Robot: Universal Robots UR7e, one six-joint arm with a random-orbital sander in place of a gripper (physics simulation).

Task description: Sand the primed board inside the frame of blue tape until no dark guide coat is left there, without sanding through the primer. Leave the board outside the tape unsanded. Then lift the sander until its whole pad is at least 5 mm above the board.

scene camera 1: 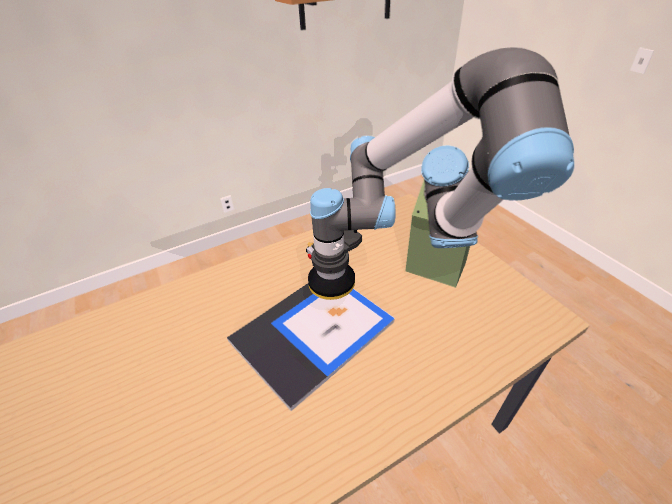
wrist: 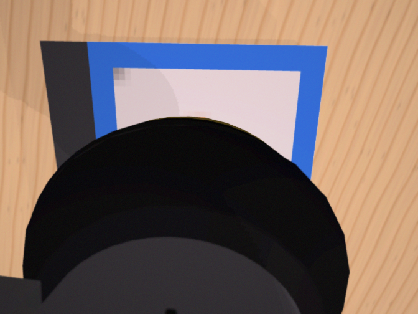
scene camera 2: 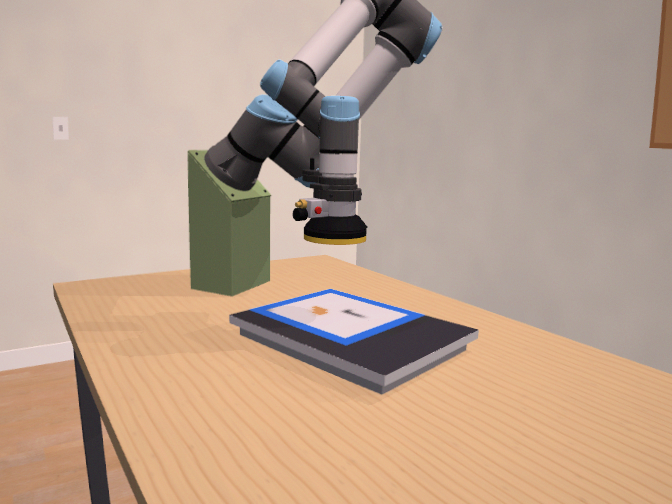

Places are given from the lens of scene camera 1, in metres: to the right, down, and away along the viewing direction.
blue tape frame (scene camera 1: 327, 369): -0.02, 0.32, 0.99
